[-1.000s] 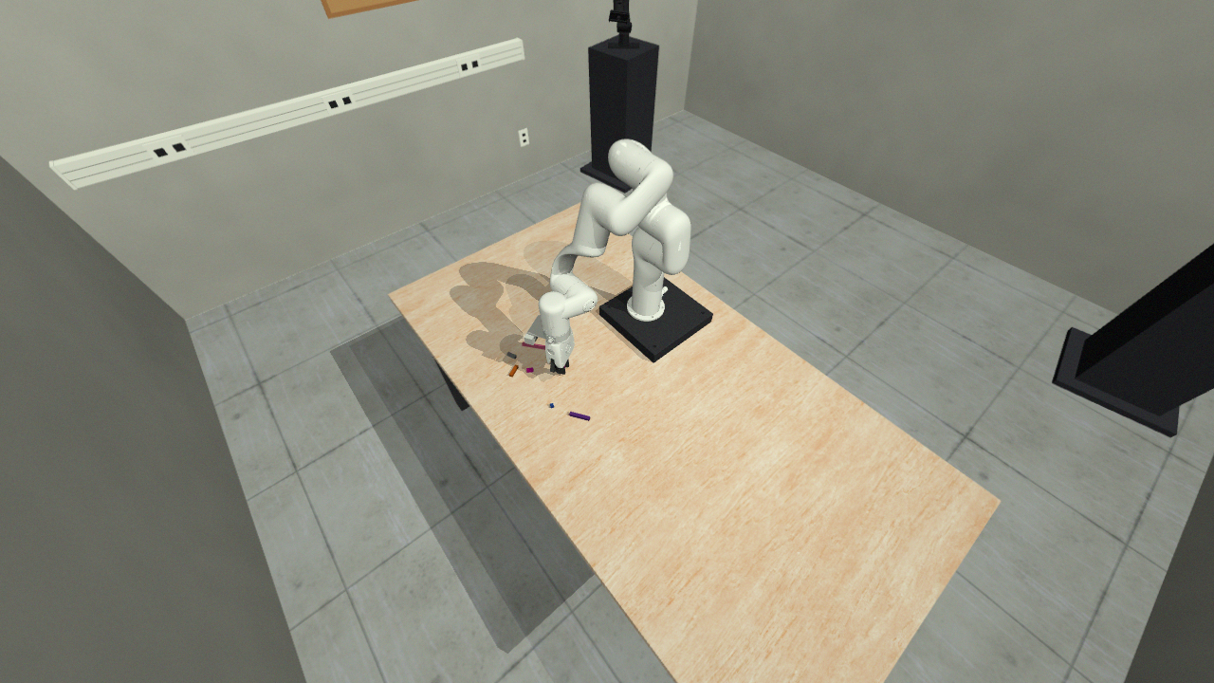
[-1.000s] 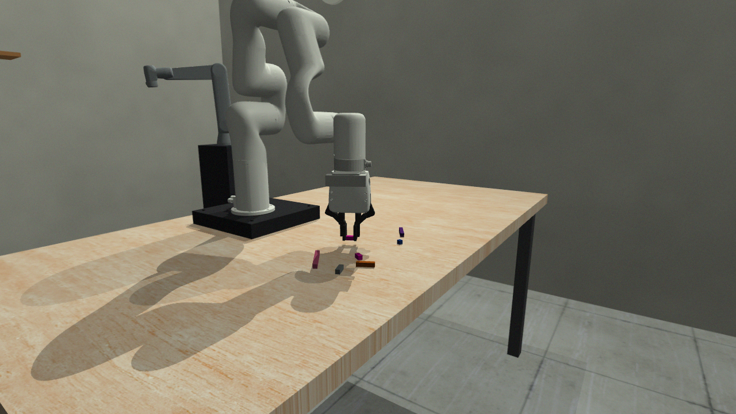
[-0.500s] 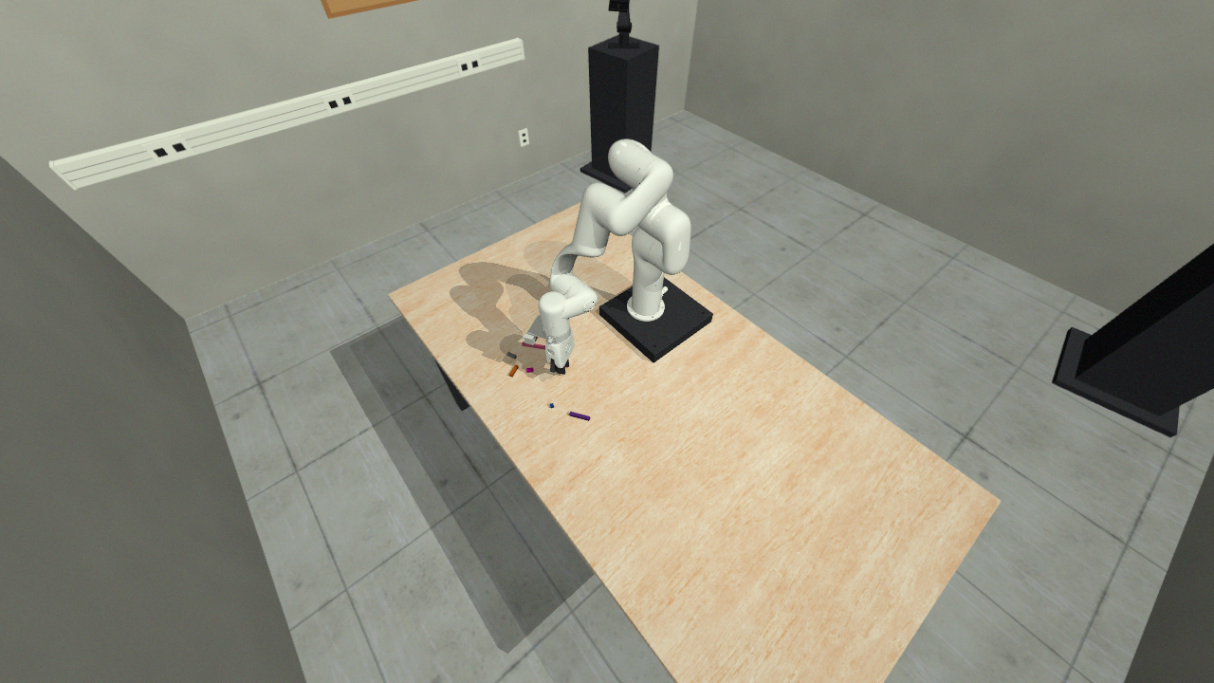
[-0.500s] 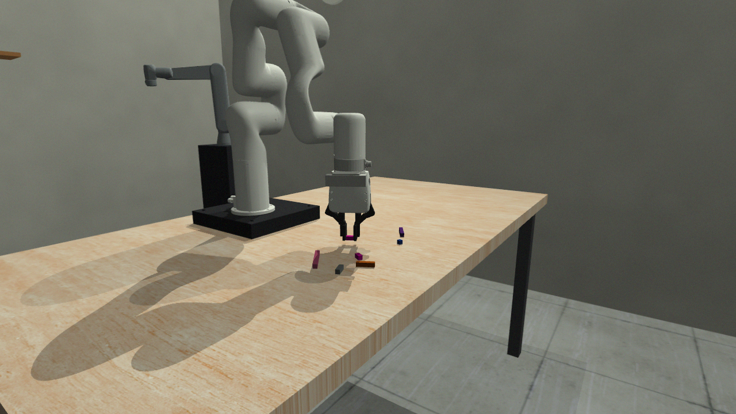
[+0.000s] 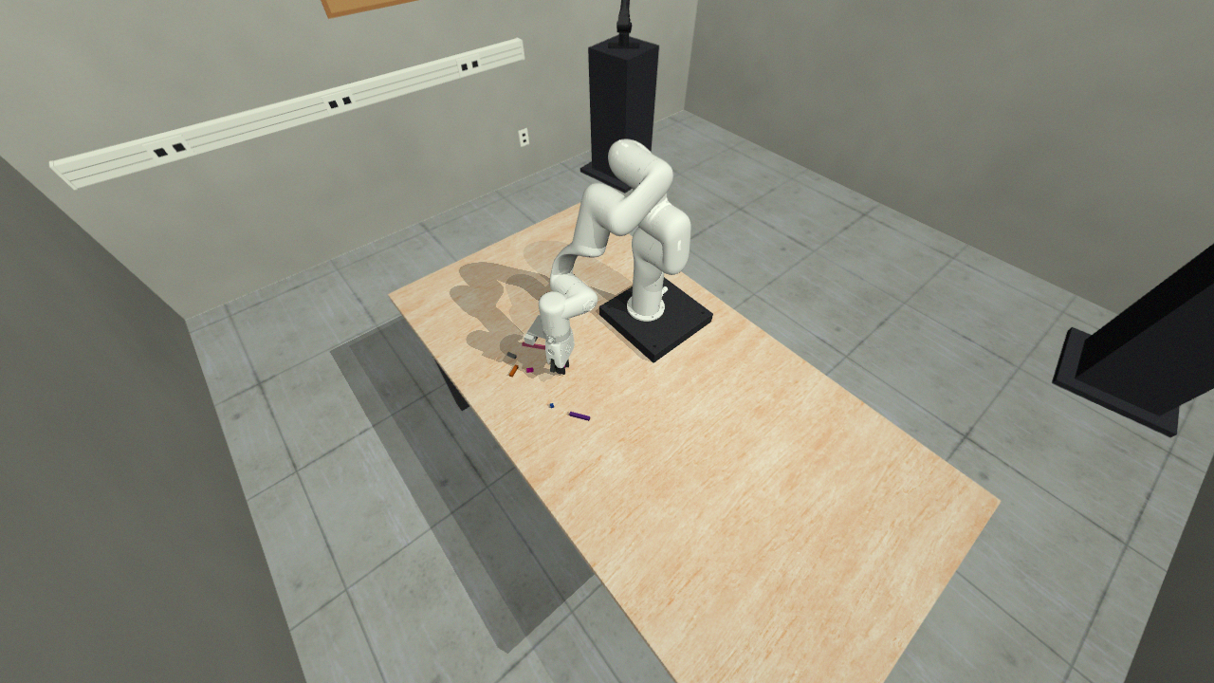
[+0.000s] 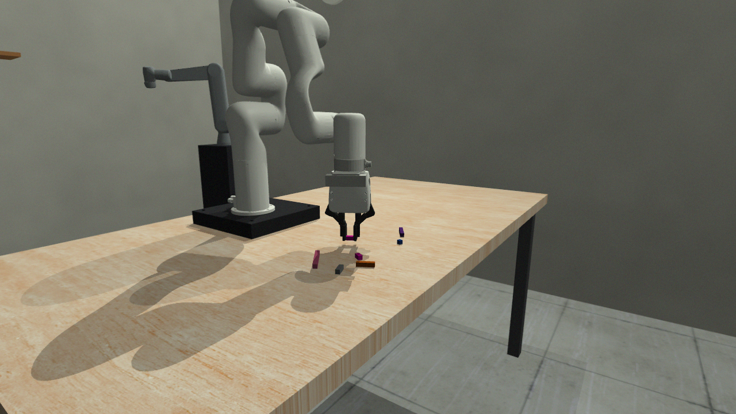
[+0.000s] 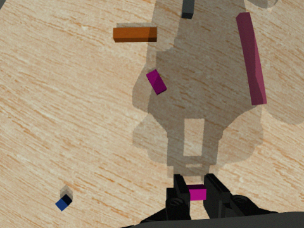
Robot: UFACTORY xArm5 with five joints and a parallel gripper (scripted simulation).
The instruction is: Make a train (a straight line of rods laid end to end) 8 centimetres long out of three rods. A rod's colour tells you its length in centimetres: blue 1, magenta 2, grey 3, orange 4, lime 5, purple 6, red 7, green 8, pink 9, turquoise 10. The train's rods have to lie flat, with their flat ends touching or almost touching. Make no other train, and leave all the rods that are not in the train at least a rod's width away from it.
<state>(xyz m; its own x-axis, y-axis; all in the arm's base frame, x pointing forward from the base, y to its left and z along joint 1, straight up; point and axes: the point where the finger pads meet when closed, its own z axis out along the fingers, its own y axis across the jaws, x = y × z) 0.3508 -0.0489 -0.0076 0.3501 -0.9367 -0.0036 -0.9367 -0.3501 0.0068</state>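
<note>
Right now my hand is 10 cm short of the orange rod, 11 cm to the left of it and 3 cm above it. The rest, counted from my hand: pink rod: 1 cm behind, 13 cm to the right, 3 cm below; then blue rod: 11 cm ahead, 6 cm to the left, 3 cm below; then purple rod: 8 cm ahead, 15 cm to the left, 3 cm below.
</note>
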